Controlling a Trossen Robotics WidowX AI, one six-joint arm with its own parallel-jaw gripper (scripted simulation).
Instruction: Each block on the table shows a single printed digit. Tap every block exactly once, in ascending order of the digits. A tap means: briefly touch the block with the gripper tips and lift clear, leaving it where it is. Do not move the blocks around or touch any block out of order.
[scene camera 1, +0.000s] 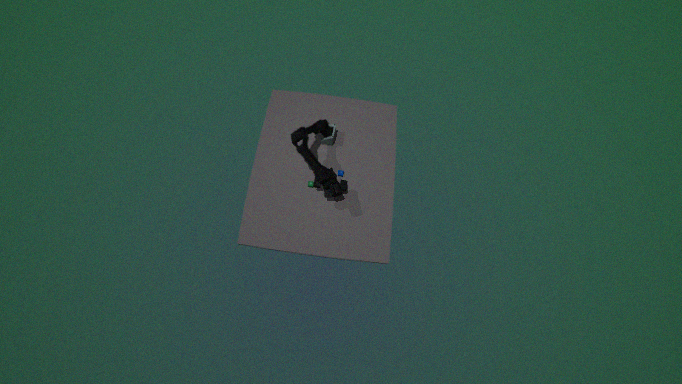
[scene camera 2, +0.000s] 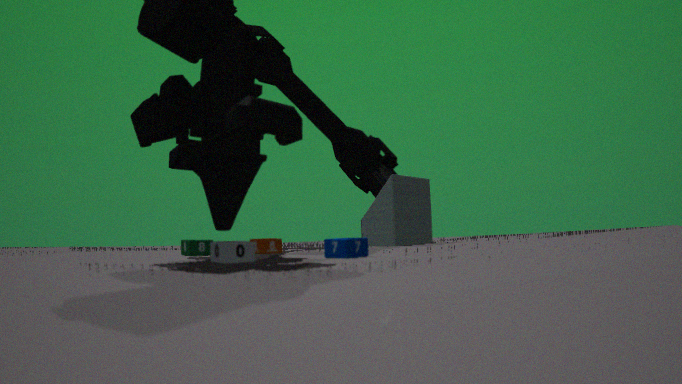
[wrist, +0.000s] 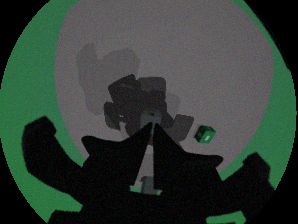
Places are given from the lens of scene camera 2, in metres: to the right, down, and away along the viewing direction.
my gripper (scene camera 2: 223, 230): -0.11, 0.04, 0.32
blue block (scene camera 2: 343, 247): 0.00, 0.05, 0.34
